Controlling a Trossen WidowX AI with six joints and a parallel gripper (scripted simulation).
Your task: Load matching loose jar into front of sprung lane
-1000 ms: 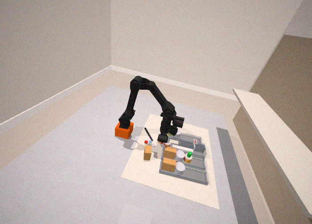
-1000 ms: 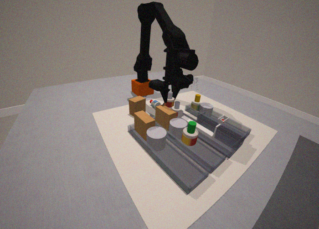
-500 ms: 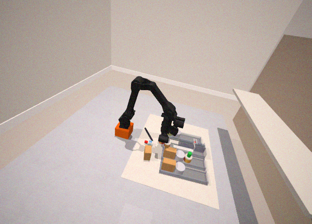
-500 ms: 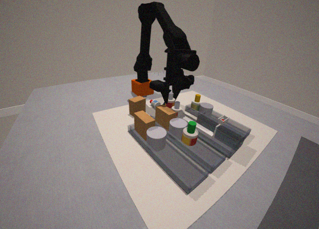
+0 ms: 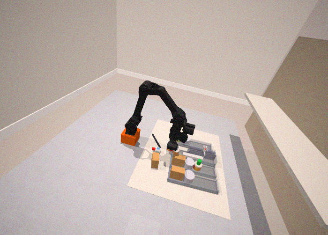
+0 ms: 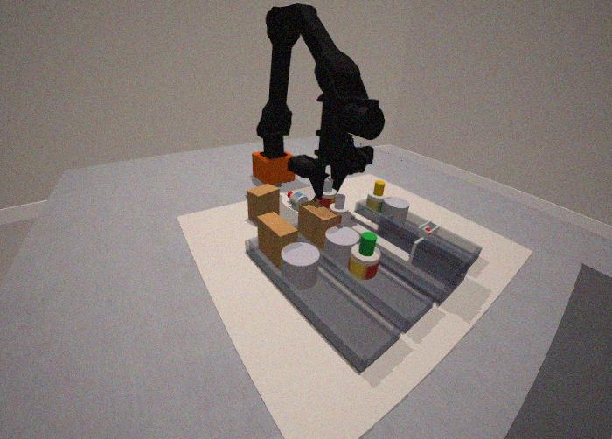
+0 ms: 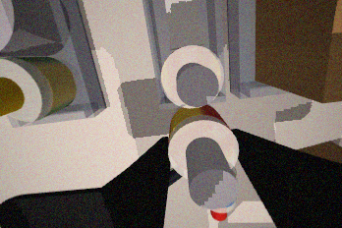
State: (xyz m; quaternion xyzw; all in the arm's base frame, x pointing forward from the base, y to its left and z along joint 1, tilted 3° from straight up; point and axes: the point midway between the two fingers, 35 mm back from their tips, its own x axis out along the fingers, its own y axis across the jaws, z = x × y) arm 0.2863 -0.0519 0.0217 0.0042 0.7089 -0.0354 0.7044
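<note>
Now: the yellow-capped jar 6 cm ahead of my gripper tip, 12 cm to the left of it and 1 cm below it. Also, from my gripper tip: narrow lane: 19 cm ahead, 1 cm to the left, 4 cm below; brown box: 9 cm behind, 11 cm to the right, 2 cm below; dark stick: 10 cm behind, 8 cm to the left, 5 cm below.
</note>
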